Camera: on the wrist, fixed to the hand. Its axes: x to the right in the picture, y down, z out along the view.
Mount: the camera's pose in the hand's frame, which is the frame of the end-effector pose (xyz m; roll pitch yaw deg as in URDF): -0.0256 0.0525 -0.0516 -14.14 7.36 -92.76
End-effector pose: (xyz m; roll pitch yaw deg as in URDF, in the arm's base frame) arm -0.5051 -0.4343 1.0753 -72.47 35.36 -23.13
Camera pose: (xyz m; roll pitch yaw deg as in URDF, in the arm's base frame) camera -0.5723 -0.4419 1.0366 -71.47 -50.04 -64.04
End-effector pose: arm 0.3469 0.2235 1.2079 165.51 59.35 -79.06
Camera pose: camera 0.3175 0.1758 1.2621 -134.18 1.26 18.46
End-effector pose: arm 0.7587 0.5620 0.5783 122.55 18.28 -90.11
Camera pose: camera 0.7740 0.5637 0.6547 -164.05 45.43 23.91
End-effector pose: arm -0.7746 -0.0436 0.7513 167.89 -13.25 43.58
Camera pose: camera -0.7749 -0.0998 0.8053 153.15 5.24 135.17
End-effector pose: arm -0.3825 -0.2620 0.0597 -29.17 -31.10 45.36
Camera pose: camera -0.3870 -0.2371 -0.0140 19.96 -17.04 -58.71
